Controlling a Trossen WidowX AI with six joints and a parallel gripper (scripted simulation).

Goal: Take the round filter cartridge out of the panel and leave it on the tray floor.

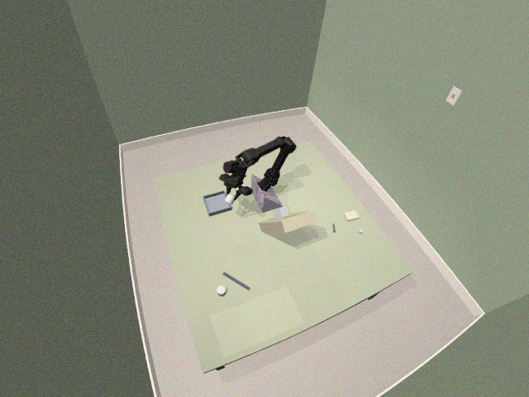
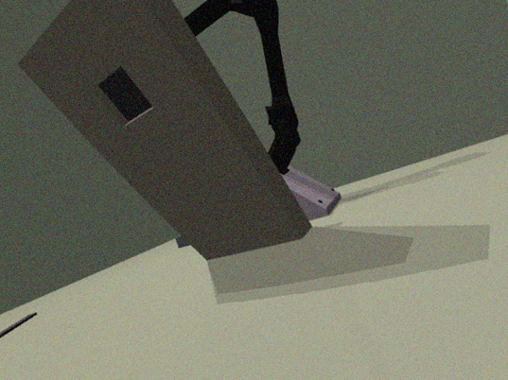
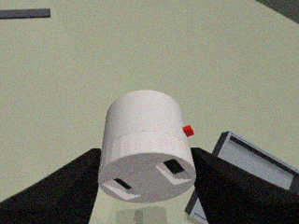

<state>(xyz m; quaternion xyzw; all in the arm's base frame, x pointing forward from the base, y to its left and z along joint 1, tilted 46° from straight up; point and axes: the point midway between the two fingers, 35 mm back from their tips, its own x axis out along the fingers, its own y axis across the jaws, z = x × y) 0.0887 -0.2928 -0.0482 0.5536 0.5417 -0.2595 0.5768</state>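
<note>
Now: gripper tip 26 cm above the blue-grey tray, 20 cm past it and 2 cm to the left of it. Also, from my gripper tip: white disc 36 cm ahead, 25 cm below, 22 cm to the right; then service panel 23 cm to the left, 21 cm ahead, 8 cm below; then round filter cartridge right at my gripper tip.
</note>
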